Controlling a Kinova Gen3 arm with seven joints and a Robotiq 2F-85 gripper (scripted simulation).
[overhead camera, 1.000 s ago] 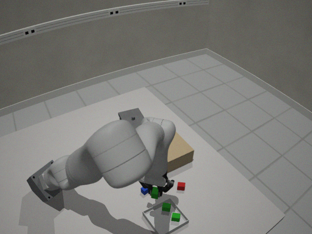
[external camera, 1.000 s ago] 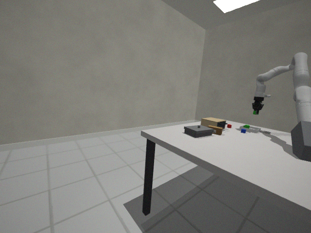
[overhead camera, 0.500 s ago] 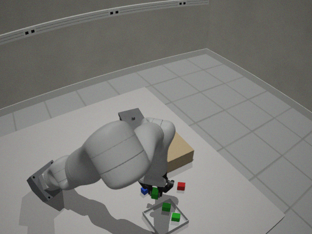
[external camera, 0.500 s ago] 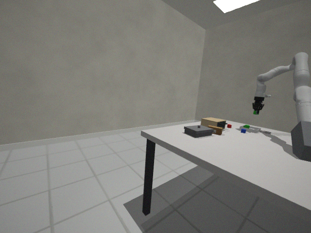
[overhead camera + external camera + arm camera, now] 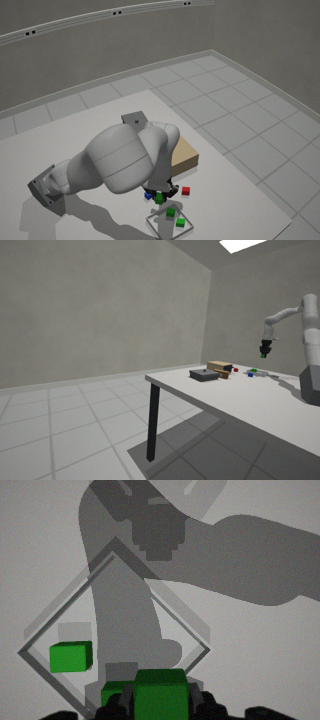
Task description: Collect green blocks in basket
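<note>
Now: hand 180 mm above the grey basket, 40 mm to the left of it and 20 mm short of it. Round my hand: blue block 170 mm below, 130 mm to the left, 60 mm ahead; then red block 200 mm ahead, 170 mm below, 40 mm to the left; then light wooden cabinet 290 mm ahead, 220 mm to the left, 150 mm below.
</note>
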